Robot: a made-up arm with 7 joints. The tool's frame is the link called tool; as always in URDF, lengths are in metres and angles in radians. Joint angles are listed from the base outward. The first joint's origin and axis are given. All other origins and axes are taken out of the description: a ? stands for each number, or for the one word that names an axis. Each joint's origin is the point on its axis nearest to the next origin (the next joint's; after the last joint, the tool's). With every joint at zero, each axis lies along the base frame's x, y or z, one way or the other. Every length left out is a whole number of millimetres.
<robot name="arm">
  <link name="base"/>
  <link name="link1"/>
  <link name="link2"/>
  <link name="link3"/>
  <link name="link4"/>
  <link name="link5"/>
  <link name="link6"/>
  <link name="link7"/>
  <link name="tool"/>
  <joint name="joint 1" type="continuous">
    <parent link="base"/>
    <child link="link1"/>
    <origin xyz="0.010 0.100 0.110"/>
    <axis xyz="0 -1 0"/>
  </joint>
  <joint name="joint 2" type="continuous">
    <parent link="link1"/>
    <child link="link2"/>
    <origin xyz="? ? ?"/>
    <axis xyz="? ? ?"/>
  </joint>
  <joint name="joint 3" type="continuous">
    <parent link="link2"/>
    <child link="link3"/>
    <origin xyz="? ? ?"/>
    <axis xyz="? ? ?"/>
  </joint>
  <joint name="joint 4" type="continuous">
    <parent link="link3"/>
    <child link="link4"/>
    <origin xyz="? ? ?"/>
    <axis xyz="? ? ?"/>
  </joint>
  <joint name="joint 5" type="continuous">
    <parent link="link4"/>
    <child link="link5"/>
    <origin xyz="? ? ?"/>
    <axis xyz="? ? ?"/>
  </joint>
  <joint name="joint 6" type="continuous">
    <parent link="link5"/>
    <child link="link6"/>
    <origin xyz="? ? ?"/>
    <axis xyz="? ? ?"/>
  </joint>
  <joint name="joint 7" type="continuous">
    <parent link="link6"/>
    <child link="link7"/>
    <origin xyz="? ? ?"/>
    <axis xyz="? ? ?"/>
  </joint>
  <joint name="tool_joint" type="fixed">
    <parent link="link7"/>
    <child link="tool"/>
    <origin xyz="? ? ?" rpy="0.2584 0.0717 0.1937"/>
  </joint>
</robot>
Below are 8 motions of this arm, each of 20 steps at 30 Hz.
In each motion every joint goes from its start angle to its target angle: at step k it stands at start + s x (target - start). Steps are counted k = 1, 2, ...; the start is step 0. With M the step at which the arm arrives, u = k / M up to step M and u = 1 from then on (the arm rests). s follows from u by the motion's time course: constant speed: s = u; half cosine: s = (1 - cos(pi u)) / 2; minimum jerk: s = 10 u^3 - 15 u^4 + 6 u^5.
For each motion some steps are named. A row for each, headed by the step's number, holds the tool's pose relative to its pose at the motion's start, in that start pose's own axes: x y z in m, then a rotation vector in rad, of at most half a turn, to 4 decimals.
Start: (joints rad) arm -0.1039 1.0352 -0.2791 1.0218 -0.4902 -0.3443 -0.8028
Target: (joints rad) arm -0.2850 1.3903 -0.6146 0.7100 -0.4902 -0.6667 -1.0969
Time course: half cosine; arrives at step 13
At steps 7, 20:
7: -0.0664 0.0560 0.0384 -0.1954 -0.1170 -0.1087
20: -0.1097 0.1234 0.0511 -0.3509 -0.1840 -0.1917

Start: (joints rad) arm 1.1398 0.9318 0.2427 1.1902 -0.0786 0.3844 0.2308
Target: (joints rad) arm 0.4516 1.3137 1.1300 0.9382 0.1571 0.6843 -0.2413
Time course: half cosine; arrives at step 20
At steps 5, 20:
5: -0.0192 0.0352 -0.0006 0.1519 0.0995 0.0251
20: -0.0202 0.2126 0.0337 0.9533 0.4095 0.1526

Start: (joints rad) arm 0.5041 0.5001 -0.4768 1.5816 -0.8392 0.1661 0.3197
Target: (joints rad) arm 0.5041 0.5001 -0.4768 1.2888 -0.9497 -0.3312 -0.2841
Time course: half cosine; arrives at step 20
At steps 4, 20:
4: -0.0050 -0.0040 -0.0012 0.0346 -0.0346 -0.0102
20: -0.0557 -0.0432 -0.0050 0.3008 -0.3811 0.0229

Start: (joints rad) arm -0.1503 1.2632 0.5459 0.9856 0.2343 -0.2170 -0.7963
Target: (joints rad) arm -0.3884 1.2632 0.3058 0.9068 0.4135 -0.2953 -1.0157
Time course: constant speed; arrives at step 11
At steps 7, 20:
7: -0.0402 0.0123 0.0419 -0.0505 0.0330 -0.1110
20: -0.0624 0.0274 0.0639 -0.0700 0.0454 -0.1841

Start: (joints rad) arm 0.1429 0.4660 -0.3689 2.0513 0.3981 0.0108 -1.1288
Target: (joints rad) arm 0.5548 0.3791 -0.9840 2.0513 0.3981 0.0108 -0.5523
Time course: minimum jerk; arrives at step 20
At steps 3, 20:
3: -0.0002 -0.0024 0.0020 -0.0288 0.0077 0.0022
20: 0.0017 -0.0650 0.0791 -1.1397 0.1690 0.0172

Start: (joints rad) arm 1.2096 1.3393 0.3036 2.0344 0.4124 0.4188 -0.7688
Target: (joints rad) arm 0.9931 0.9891 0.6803 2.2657 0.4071 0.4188 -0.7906
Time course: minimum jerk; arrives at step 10
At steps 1, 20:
1: 0.0001 0.0002 0.0004 0.0012 0.0010 0.0028
20: 0.0093 0.0376 0.0404 0.2130 0.1000 0.2302

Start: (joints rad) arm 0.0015 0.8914 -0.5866 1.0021 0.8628 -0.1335 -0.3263
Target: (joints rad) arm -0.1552 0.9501 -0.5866 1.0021 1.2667 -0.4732 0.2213
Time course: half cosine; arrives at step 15
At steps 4, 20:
4: -0.0064 0.0062 -0.0006 -0.0832 0.0153 0.0537
20: -0.0372 0.0380 -0.0026 -0.4443 -0.0156 0.3044

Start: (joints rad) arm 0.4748 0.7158 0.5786 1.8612 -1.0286 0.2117 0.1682
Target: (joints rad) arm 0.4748 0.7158 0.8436 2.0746 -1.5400 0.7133 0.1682
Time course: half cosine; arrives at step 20
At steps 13, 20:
13: -0.0118 0.0461 -0.0051 0.4751 0.3726 -0.3167
20: -0.0162 0.0624 -0.0051 0.6790 0.5193 -0.4114

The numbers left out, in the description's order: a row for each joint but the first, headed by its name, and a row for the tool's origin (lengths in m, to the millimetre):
joint 2: xyz 0.000 0.000 0.000, axis 1 0 0
joint 3: xyz 0.000 -0.020 -0.230, axis 0 0 1
joint 4: xyz 0.030 0.000 0.000, axis 0 -1 0
joint 5: xyz -0.020 0.000 -0.220, axis 0 0 1
joint 6: xyz 0.030 -0.020 0.000, axis 0 1 0
joint 7: xyz -0.020 0.000 0.000, axis -1 0 0
tool: xyz 0.000 0.010 0.010

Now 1 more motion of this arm.
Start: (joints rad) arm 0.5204 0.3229 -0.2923 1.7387 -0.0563 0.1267 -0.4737
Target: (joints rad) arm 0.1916 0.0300 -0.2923 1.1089 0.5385 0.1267 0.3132
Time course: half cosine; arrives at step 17
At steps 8, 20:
8: -0.0733 -0.0050 0.0475 -0.3224 0.6235 0.1258
20: -0.1434 -0.0029 0.1479 -0.5581 1.2707 0.5333

